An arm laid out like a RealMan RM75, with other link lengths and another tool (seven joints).
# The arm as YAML. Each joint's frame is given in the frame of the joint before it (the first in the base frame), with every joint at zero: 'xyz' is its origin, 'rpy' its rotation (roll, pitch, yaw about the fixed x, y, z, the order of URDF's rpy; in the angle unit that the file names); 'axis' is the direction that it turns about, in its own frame. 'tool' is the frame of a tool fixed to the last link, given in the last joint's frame.
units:
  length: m
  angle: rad
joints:
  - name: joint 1
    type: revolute
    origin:
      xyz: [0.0, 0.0, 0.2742]
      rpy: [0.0, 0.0, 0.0]
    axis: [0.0, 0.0, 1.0]
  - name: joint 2
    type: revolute
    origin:
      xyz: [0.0, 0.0, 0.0]
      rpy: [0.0, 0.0, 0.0]
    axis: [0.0, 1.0, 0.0]
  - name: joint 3
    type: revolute
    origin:
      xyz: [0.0, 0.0, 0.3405]
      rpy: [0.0, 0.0, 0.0]
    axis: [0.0, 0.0, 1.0]
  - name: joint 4
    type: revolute
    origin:
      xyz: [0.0, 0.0, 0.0]
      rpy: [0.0, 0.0, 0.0]
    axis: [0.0, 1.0, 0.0]
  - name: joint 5
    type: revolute
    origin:
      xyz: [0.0, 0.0, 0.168]
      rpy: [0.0, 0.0, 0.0]
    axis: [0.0, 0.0, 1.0]
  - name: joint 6
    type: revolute
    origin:
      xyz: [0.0, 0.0, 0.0]
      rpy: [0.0, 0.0, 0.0]
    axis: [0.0, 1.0, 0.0]
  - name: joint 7
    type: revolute
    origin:
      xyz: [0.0, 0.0, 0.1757]
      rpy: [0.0, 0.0, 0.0]
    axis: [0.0, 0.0, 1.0]
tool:
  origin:
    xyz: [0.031, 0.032, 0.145]
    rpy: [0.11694, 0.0, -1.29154]
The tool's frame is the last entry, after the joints.
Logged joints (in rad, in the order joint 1, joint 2, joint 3, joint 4, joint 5, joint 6, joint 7), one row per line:
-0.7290, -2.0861, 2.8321, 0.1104, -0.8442, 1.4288, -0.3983
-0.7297, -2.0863, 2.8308, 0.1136, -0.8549, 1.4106, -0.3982
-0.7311, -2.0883, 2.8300, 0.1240, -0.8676, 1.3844, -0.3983
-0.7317, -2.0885, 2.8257, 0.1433, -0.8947, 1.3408, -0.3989
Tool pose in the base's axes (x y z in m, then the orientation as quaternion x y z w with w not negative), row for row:
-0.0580, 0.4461, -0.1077, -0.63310, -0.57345, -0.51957, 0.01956
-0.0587, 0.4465, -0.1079, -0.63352, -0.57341, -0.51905, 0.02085
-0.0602, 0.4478, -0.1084, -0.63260, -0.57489, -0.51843, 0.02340
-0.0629, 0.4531, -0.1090, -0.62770, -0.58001, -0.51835, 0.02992
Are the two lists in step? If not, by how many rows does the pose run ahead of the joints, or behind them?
The pose runs 2 rows behind the joints: the pose in row i belongs to the joints in row i - 2.
